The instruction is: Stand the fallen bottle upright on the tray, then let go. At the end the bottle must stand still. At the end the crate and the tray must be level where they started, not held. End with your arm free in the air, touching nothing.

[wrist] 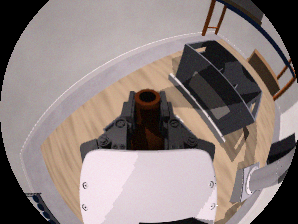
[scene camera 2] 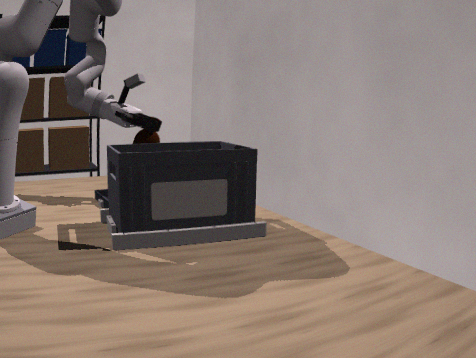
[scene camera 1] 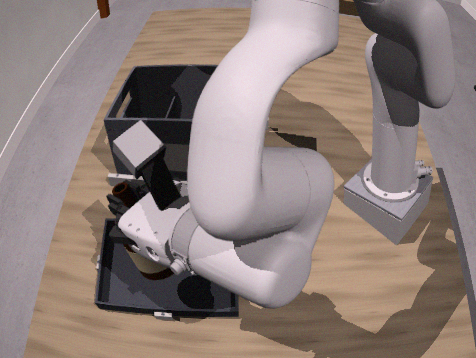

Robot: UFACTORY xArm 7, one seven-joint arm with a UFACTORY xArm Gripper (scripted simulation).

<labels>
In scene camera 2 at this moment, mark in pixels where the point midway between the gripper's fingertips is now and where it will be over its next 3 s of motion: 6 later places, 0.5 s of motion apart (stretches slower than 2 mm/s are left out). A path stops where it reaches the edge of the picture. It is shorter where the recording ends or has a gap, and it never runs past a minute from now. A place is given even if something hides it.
My gripper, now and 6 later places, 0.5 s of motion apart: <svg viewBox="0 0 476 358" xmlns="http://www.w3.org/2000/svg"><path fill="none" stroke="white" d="M157 126L158 127L158 129L158 133L157 139L157 144L157 148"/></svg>
</labels>
